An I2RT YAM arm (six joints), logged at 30 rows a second.
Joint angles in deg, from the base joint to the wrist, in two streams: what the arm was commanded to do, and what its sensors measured. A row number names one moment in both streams.
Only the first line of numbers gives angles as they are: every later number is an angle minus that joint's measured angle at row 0.
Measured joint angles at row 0: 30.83 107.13 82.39 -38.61 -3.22 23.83
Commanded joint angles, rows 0 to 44: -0.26 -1.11 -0.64 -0.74 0.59 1.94; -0.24 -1.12 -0.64 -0.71 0.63 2.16; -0.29 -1.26 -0.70 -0.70 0.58 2.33; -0.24 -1.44 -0.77 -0.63 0.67 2.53; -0.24 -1.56 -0.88 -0.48 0.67 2.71; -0.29 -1.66 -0.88 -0.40 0.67 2.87; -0.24 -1.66 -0.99 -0.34 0.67 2.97; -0.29 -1.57 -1.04 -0.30 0.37 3.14; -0.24 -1.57 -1.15 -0.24 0.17 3.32; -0.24 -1.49 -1.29 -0.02 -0.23 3.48; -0.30 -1.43 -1.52 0.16 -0.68 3.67; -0.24 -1.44 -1.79 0.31 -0.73 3.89; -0.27 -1.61 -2.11 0.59 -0.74 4.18; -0.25 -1.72 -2.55 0.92 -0.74 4.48; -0.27 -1.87 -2.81 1.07 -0.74 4.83; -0.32 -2.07 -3.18 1.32 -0.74 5.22; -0.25 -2.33 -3.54 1.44 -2.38 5.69; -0.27 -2.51 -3.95 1.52 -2.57 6.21; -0.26 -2.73 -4.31 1.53 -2.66 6.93; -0.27 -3.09 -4.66 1.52 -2.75 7.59; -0.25 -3.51 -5.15 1.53 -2.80 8.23; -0.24 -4.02 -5.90 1.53 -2.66 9.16; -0.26 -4.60 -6.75 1.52 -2.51 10.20; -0.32 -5.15 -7.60 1.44 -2.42 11.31; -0.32 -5.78 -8.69 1.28 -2.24 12.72; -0.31 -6.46 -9.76 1.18 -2.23 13.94; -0.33 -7.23 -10.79 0.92 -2.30 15.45; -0.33 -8.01 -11.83 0.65 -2.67 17.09; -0.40 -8.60 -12.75 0.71 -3.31 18.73; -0.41 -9.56 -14.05 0.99 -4.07 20.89; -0.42 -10.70 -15.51 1.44 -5.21 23.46; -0.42 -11.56 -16.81 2.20 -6.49 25.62; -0.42 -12.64 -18.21 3.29 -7.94 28.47; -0.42 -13.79 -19.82 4.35 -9.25 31.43; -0.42 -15.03 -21.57 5.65 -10.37 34.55; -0.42 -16.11 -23.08 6.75 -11.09 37.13; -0.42 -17.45 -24.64 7.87 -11.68 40.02; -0.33 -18.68 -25.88 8.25 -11.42 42.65; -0.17 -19.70 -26.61 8.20 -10.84 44.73; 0.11 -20.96 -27.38 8.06 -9.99 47.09; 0.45 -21.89 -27.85 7.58 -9.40 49.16; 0.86 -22.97 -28.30 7.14 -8.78 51.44; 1.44 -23.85 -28.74 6.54 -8.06 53.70; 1.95 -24.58 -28.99 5.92 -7.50 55.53; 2.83 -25.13 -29.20 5.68 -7.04 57.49
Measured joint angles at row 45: 1.18 -22.90 -28.46 6.34 -8.72 46.98
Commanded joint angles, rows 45 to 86: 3.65 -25.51 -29.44 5.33 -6.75 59.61; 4.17 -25.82 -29.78 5.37 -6.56 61.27; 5.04 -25.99 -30.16 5.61 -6.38 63.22; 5.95 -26.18 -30.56 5.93 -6.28 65.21; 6.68 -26.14 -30.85 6.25 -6.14 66.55; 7.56 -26.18 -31.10 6.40 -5.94 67.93; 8.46 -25.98 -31.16 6.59 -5.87 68.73; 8.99 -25.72 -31.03 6.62 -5.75 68.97; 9.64 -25.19 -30.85 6.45 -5.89 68.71; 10.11 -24.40 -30.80 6.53 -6.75 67.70; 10.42 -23.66 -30.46 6.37 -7.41 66.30; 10.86 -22.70 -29.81 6.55 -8.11 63.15; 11.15 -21.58 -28.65 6.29 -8.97 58.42; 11.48 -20.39 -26.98 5.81 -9.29 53.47; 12.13 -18.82 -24.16 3.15 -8.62 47.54; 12.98 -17.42 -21.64 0.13 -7.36 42.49; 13.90 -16.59 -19.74 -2.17 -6.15 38.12; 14.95 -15.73 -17.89 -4.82 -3.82 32.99; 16.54 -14.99 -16.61 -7.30 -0.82 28.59; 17.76 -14.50 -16.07 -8.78 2.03 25.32; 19.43 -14.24 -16.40 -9.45 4.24 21.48; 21.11 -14.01 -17.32 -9.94 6.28 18.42; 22.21 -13.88 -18.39 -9.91 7.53 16.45; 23.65 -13.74 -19.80 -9.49 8.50 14.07; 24.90 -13.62 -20.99 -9.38 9.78 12.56; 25.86 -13.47 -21.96 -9.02 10.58 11.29; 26.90 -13.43 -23.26 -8.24 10.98 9.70; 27.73 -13.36 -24.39 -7.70 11.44 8.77; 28.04 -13.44 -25.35 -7.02 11.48 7.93; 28.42 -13.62 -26.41 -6.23 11.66 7.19; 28.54 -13.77 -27.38 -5.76 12.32 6.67; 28.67 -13.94 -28.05 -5.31 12.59 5.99; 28.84 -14.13 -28.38 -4.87 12.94 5.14; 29.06 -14.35 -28.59 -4.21 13.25 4.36; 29.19 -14.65 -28.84 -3.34 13.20 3.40; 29.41 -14.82 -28.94 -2.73 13.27 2.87; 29.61 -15.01 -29.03 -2.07 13.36 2.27; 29.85 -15.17 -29.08 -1.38 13.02 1.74; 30.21 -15.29 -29.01 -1.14 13.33 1.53; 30.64 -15.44 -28.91 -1.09 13.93 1.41; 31.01 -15.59 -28.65 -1.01 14.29 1.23; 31.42 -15.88 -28.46 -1.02 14.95 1.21
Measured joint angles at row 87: 30.27 -14.36 -28.41 -1.75 12.15 4.09
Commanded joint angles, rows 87 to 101: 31.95 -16.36 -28.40 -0.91 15.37 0.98; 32.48 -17.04 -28.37 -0.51 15.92 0.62; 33.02 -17.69 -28.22 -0.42 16.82 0.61; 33.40 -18.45 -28.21 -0.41 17.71 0.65; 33.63 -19.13 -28.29 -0.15 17.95 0.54; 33.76 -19.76 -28.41 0.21 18.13 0.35; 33.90 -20.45 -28.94 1.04 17.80 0.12; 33.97 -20.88 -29.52 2.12 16.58 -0.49; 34.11 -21.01 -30.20 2.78 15.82 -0.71; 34.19 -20.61 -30.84 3.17 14.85 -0.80; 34.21 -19.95 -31.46 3.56 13.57 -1.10; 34.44 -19.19 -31.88 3.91 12.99 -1.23; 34.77 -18.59 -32.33 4.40 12.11 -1.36; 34.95 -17.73 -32.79 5.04 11.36 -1.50; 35.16 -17.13 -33.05 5.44 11.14 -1.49
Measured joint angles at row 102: 34.31 -19.10 -31.71 3.98 13.44 0.20
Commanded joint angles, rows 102 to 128: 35.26 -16.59 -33.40 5.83 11.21 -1.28; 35.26 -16.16 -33.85 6.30 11.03 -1.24; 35.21 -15.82 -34.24 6.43 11.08 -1.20; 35.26 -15.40 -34.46 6.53 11.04 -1.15; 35.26 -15.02 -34.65 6.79 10.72 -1.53; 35.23 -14.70 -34.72 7.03 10.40 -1.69; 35.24 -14.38 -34.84 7.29 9.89 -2.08; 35.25 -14.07 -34.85 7.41 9.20 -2.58; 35.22 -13.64 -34.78 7.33 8.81 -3.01; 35.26 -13.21 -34.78 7.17 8.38 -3.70; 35.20 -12.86 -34.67 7.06 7.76 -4.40; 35.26 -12.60 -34.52 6.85 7.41 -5.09; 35.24 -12.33 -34.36 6.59 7.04 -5.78; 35.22 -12.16 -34.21 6.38 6.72 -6.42; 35.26 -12.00 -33.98 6.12 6.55 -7.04; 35.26 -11.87 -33.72 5.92 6.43 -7.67; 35.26 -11.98 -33.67 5.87 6.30 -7.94; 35.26 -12.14 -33.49 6.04 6.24 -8.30; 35.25 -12.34 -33.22 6.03 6.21 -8.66; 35.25 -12.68 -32.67 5.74 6.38 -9.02; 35.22 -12.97 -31.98 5.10 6.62 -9.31; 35.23 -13.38 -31.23 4.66 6.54 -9.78; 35.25 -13.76 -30.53 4.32 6.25 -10.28; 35.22 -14.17 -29.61 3.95 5.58 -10.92; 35.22 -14.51 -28.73 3.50 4.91 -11.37; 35.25 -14.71 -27.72 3.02 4.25 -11.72; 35.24 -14.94 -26.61 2.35 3.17 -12.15
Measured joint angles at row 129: 34.97 -14.69 -29.97 5.07 6.23 -9.09
